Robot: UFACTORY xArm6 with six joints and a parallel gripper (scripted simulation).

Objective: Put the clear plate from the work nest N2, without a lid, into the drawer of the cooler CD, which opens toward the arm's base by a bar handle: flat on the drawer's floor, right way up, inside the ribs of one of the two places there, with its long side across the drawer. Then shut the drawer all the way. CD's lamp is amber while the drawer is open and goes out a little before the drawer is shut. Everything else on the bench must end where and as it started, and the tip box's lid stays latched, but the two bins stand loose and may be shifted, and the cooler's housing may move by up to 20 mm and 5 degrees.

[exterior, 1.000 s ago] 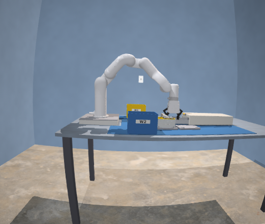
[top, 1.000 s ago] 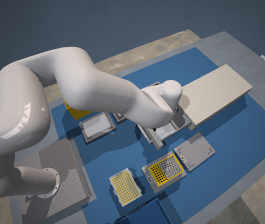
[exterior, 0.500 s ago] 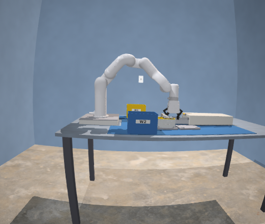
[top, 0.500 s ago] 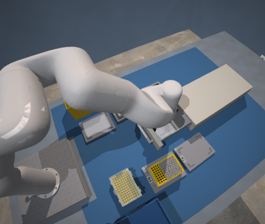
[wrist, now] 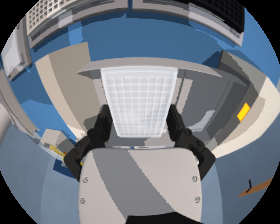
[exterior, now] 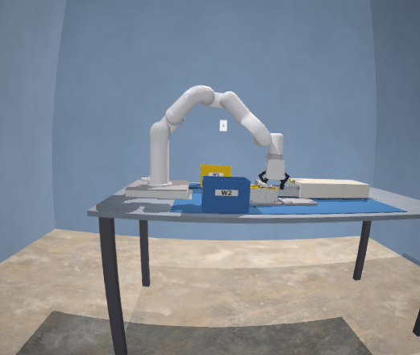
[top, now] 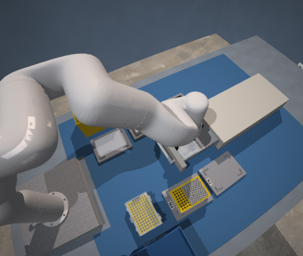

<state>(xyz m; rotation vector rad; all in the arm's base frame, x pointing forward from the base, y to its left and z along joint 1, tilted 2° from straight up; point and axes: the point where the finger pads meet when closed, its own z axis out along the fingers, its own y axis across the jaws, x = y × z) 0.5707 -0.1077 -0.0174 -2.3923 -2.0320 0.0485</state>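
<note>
Now: hand 30 mm short of the drawer, 10 mm to the left of it and 10 mm above it. Round my hand: white plate: 60 mm behind, 200 mm to the left, 20 mm below; then black plate: 110 mm ahead, 170 mm to the left, 20 mm below; then work nest N2: 40 mm ahead, 200 mm to the right, 30 mm below.
</note>
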